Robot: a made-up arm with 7 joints. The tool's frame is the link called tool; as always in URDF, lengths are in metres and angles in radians. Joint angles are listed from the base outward.
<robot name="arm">
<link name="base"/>
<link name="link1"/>
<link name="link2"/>
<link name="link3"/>
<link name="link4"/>
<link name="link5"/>
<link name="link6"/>
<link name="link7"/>
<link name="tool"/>
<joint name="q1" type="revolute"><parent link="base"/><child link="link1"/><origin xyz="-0.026 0.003 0.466" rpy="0 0 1.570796"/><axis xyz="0 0 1"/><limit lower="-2.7" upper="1.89"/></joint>
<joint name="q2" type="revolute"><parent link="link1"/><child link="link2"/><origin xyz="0.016 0.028 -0.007" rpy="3.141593 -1.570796 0"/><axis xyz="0 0 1"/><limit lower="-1.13" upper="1.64"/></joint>
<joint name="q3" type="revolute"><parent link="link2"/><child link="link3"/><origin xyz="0.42 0.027 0.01" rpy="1.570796 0 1.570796"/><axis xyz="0 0 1"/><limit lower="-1.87" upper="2.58"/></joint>
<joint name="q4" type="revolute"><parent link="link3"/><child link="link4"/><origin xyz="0.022 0.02 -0.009" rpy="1.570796 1.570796 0"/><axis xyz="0 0 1"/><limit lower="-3.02" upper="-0.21"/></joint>
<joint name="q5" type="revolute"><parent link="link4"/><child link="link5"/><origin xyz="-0.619 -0.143 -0.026" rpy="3.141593 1.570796 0"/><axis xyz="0 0 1"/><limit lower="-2.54" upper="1.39"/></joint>
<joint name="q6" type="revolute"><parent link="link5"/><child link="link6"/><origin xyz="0.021 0.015 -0.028" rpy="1.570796 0 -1.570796"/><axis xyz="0 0 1"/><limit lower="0.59" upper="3.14"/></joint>
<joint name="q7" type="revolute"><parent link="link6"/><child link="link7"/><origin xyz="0.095 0.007 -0.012" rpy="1.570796 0 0"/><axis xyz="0 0 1"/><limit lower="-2.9" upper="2.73"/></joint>
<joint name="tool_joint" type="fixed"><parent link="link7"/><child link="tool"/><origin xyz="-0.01 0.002 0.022" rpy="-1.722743 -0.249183 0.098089"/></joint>
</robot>
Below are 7 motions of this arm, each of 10 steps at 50 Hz.
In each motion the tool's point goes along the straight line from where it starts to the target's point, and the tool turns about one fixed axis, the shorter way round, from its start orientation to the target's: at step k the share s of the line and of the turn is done. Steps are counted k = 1, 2, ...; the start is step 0. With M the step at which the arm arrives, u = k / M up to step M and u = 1 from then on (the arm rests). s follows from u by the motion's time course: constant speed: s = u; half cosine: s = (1 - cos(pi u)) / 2; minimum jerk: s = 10 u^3 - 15 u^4 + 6 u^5.
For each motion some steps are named. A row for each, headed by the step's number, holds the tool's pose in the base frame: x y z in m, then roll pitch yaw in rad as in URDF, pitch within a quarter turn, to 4 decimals.
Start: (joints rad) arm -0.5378 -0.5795 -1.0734 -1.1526 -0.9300 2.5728 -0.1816
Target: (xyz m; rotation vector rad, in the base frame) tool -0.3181 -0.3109 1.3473 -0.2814 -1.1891 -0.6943
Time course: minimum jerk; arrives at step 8
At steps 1, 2, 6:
1: -0.3536 -0.2621 1.3698 0.3311 -1.2005 -1.0561
2: -0.3504 -0.2664 1.3678 0.3366 -1.1970 -1.0558
6: -0.3218 -0.3058 1.3497 0.3845 -1.1651 -1.0513

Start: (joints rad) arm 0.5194 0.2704 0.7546 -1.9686 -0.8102 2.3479 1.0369
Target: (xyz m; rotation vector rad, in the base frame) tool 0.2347 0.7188 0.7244 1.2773 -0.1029 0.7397
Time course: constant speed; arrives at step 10
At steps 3, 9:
3: 0.1423 0.7464 0.6570 1.2718 -0.3031 0.5907
9: 0.2215 0.7227 0.7148 1.2131 -0.4542 0.5324

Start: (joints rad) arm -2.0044 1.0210 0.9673 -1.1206 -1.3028 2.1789 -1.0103
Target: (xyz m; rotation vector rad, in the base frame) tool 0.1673 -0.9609 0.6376 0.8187 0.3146 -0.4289
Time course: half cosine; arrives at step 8
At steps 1, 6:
1: 0.1372 -0.9691 0.6642 0.7961 0.3863 -0.2264
6: 0.1627 -0.9621 0.6417 0.7789 0.4348 -0.2672

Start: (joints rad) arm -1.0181 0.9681 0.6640 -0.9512 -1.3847 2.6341 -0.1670
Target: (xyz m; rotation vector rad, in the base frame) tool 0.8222 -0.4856 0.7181 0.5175 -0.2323 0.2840
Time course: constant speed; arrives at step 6
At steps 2, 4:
2: 0.8060 -0.5152 0.7078 0.4972 -0.2930 0.1902
4: 0.8141 -0.5004 0.7130 0.4941 -0.2926 0.2041

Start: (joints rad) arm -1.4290 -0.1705 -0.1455 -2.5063 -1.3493 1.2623 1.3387
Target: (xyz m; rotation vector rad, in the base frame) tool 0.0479 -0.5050 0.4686 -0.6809 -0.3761 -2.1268
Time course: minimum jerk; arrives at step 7
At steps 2, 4, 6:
2: 0.0305 -0.4971 0.4743 -0.0082 -0.6267 -2.2263
4: 0.0404 -0.5016 0.4711 0.0138 -0.6296 -2.2257
6: 0.0474 -0.5048 0.4688 0.0294 -0.6317 -2.2253

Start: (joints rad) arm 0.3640 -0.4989 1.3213 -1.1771 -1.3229 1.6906 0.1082
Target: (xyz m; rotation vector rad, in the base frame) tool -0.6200 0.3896 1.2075 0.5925 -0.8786 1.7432
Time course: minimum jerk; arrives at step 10
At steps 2, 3, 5, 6, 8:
2: -0.5339 0.4765 1.1960 -0.3642 -0.7000 1.8419
3: -0.5435 0.4668 1.1973 -0.3684 -0.7161 1.8672
5: -0.5743 0.4357 1.2014 -0.3859 -0.7670 1.9515
6: -0.5910 0.4189 1.2036 -0.3983 -0.7940 1.9994
8: -0.6147 0.3949 1.2068 -0.4197 -0.8316 2.0708

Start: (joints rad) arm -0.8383 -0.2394 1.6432 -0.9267 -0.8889 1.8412 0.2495
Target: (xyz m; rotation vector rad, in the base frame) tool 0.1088 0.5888 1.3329 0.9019 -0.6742 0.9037
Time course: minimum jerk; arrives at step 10
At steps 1, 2, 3, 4, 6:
1: 0.1222 0.5898 1.3332 0.4676 -0.9118 0.7781
2: 0.1216 0.5897 1.3332 0.4769 -0.9132 0.7727
3: 0.1202 0.5896 1.3332 0.4970 -0.9163 0.7611
4: 0.1181 0.5895 1.3331 0.5266 -0.9204 0.7439
6: 0.1131 0.5891 1.3330 0.5978 -0.9291 0.7020

